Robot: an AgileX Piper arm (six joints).
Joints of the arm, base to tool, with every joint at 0 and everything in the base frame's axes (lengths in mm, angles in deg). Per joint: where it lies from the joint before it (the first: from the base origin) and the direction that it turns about. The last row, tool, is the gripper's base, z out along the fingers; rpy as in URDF.
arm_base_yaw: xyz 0 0 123 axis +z
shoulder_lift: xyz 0 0 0 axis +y
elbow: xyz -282.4 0 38.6 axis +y
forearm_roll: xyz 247.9 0 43.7 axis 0.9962 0 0.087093
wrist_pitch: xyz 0 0 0 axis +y
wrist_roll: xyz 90.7 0 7.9 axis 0.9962 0 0.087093
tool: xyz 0 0 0 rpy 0 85.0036 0
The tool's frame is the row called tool.
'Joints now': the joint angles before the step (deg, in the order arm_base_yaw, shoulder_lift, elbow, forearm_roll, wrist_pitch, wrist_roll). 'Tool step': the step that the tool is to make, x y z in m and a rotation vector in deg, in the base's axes. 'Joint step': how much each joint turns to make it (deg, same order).
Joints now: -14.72, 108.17, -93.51, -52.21, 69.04, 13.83
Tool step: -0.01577, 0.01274, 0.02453, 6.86, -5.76, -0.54
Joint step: 0.00, -4.99, 0.00, 8.55, 0.42, -1.26
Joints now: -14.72, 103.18, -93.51, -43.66, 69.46, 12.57
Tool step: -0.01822, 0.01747, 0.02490, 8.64, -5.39, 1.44
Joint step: 0.00, -5.44, 0.00, 10.73, 0.79, -3.07
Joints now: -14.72, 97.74, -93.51, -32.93, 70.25, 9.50
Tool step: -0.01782, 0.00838, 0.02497, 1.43, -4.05, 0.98
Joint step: 0.00, -4.50, 0.00, 2.90, 0.36, -1.30
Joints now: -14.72, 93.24, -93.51, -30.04, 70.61, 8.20
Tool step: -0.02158, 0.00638, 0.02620, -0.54, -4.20, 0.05
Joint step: 0.00, -4.71, 0.00, 0.63, 0.45, -0.25
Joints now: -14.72, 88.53, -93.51, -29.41, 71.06, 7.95
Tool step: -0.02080, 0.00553, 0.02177, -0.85, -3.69, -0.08
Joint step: 0.00, -4.15, 0.00, 0.13, 0.36, -0.09
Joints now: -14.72, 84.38, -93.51, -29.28, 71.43, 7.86
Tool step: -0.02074, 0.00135, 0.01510, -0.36, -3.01, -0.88
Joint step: -0.94, -3.68, 0.56, 0.44, 0.13, 0.00
